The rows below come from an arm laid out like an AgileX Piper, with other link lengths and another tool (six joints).
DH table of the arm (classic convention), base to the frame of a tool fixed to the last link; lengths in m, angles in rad. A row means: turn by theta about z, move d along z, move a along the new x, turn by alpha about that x. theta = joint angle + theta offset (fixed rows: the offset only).
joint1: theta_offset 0; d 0.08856; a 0; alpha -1.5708
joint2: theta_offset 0.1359; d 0; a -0.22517; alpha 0
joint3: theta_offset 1.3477; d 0; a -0.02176; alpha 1.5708
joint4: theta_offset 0; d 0.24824; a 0; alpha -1.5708
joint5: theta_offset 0; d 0; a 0; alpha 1.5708
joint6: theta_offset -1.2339; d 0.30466; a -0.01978; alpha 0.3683
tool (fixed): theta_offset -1.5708; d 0.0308; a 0; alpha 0
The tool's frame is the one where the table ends.
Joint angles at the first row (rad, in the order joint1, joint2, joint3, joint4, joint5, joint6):
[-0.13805 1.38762 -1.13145 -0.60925 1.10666 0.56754]
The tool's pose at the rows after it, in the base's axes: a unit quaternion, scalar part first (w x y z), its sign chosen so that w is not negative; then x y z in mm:
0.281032 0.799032 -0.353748 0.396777 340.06 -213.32 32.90
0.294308 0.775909 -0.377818 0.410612 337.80 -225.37 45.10
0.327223 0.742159 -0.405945 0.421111 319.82 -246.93 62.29
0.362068 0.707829 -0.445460 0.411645 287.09 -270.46 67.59
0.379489 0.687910 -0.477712 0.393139 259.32 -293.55 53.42
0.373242 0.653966 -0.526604 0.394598 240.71 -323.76 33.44
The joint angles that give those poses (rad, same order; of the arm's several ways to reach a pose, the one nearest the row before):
[-0.13804 1.38559 -1.13146 -0.61916 1.10302 0.59715]
[-0.13806 1.37150 -1.12952 -0.66285 1.11036 0.67446]
[-0.13804 1.33351 -1.10306 -0.74376 1.14879 0.77845]
[-0.16837 1.30205 -1.06196 -0.79760 1.19590 0.87310]
[-0.25690 1.29959 -1.00693 -0.80910 1.16274 0.91338]
[-0.40946 1.30330 -0.93472 -0.80976 1.01934 0.97301]

